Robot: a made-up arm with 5 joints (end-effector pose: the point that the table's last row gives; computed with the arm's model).
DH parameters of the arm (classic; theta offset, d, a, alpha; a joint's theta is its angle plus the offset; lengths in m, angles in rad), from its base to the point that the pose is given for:
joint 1: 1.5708 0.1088 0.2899 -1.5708
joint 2: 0 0.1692 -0.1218 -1.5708
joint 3: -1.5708 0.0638 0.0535 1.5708
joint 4: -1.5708 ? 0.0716 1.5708
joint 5: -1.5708 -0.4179 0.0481 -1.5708
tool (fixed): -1.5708 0.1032 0 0
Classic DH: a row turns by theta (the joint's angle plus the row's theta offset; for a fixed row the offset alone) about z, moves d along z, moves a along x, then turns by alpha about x.
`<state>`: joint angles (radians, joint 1 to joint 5).
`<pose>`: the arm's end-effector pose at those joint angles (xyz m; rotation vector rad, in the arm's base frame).
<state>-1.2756 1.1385 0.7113 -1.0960 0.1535</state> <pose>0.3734 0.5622 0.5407 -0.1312 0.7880 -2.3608</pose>
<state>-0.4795 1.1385 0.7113 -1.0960 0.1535</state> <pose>-0.1406 0.6601 0.5407 -0.3695 0.5855 -1.6043</pose>
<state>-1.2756 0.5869 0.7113 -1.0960 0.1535</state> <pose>0.1240 0.4864 0.5977 0.5370 0.7027 -2.1692</pose>
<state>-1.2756 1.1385 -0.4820 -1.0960 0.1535</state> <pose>0.4152 0.2345 0.6607 -0.2204 1.7804 -1.2677</pose>
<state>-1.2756 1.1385 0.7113 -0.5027 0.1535</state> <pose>0.3015 0.7374 0.3536 -0.7321 0.4902 -2.0689</pose>
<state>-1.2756 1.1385 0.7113 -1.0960 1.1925</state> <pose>0.3096 0.6365 0.5973 0.3052 -0.4922 -2.4615</pose>
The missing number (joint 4, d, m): 0.3331
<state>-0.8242 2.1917 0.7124 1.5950 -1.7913</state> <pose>-0.2031 0.3059 0.6134 1.7851 1.0857 -0.2467</pose>
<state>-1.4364 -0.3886 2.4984 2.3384 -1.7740</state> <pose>0.2949 0.5459 -0.2569 1.0069 -1.4589 0.0463</pose>
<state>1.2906 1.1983 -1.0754 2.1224 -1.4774</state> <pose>0.1769 0.0476 0.0508 0.5840 -2.0941 1.1307</pose>
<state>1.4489 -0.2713 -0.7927 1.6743 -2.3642</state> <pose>-0.1098 0.0725 -0.4329 -0.0285 -1.2272 -0.1683</pose>
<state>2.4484 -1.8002 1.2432 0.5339 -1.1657</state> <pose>0.1136 -0.6786 0.3840 -1.1406 0.6638 1.5762</pose>
